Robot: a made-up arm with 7 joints.
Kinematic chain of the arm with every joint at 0, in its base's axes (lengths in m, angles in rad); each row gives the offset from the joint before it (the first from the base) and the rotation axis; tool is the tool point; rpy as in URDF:
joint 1: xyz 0 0 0.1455 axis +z
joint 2: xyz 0 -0.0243 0.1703 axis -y
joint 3: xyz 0 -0.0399 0.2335 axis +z
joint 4: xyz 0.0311 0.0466 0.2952 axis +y
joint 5: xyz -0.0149 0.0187 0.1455 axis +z
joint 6: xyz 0 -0.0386 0.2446 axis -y
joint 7: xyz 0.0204 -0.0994 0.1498 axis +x
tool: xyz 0 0 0 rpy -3.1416 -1.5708 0
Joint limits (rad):
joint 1: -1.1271..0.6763
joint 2: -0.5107..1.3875
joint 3: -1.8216..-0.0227
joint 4: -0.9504..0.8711
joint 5: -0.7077..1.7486
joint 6: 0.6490..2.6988
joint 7: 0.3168..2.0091
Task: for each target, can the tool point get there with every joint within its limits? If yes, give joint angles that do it. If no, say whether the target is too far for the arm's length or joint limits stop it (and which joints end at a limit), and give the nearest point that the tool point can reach.
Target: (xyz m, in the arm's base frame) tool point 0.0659 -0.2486 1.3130
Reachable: yes | joints 0.0634 0.0428 -0.6533 0.1762 1.2093 1.0214 0.8597
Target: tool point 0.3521 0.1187 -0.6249
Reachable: no: joint limits stop it (at a limit: joint 1, joint 2, joint 4, joint 5) | nearest point -0.1698 0.6261 0.0474 | short by 0.991 m
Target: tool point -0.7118 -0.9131 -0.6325
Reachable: no: too far | nearest point -0.5648 -0.5715 -0.0153 | short by 0.721 m
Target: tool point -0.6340 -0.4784 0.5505
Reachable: yes | joints 0.4365 1.1177 -0.1669 -0.4099 0.7053 2.2942 1.5569
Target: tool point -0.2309 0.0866 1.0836
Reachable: yes | joints 0.0945 -0.1972 -0.4445 -0.7317 -0.4104 1.4620 0.7053
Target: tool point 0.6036 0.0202 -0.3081
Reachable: no: joint limits stop it (at a limit: joint 2, joint 3, joint 4, joint 5) | nearest point 0.5917 0.0198 0.6778 | short by 0.986 m
